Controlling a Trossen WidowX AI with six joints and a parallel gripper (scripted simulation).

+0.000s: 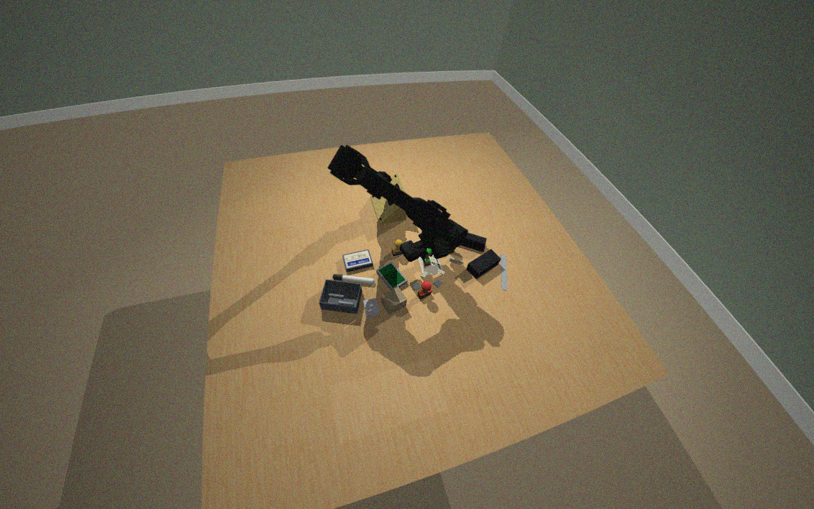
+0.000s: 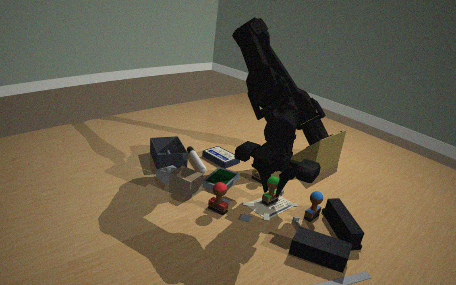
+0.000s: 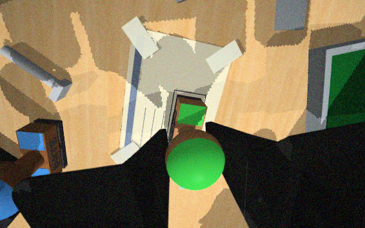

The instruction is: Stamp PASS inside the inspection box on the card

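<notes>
The white card is 1 cm ahead of my gripper tip, 1 cm to the left of it and 2 cm below it. Round my gripper tip: red-knob stamp (12 cm ahead, 5 cm to the right); yellow-knob stamp (6 cm behind, 8 cm to the right); blue-knob stamp (3 cm behind, 10 cm to the left).
</notes>
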